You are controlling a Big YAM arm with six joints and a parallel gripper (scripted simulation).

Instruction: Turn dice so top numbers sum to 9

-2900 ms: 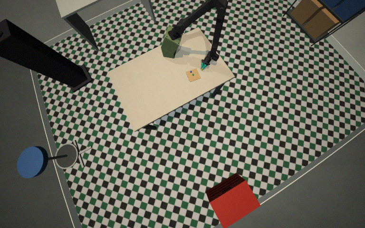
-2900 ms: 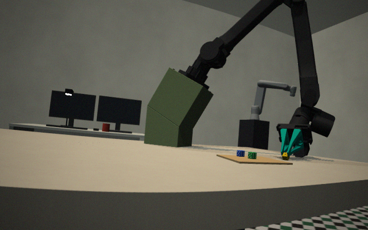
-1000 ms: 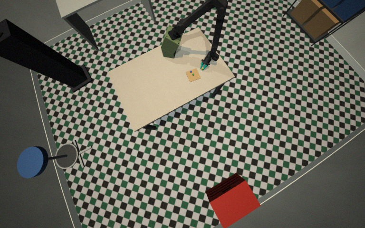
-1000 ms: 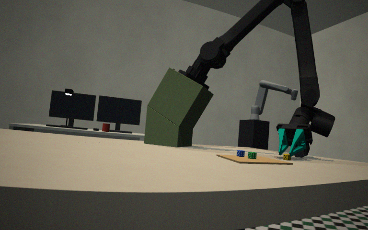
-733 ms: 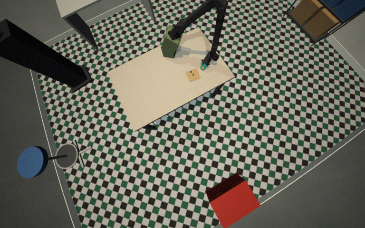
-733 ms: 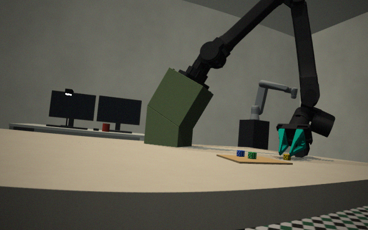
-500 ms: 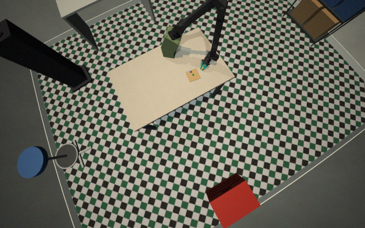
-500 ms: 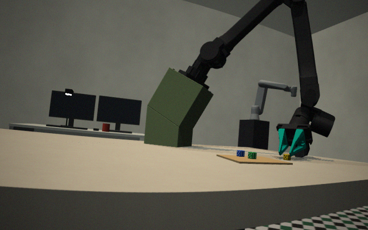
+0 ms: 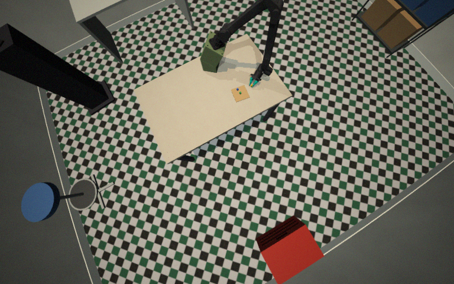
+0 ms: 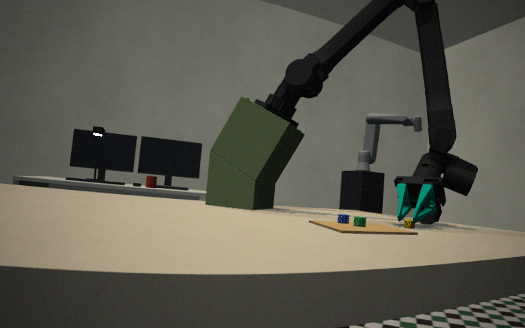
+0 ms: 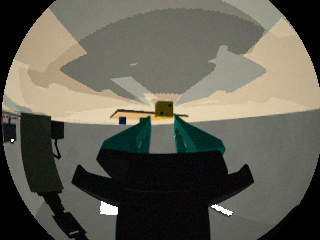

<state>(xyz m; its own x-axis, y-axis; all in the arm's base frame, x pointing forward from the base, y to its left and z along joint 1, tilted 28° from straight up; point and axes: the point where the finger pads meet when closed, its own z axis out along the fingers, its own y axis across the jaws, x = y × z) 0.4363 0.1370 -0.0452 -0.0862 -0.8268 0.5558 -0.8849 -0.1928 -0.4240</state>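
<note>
The yellow die is 1 cm to the left of my hand and 1 cm below it. The rest, counted from my hand: blue die: 5 cm behind, 12 cm to the right, 1 cm below; then green die: 12 cm to the right, 1 cm below; then mat: 12 cm to the right, 2 cm below.
</note>
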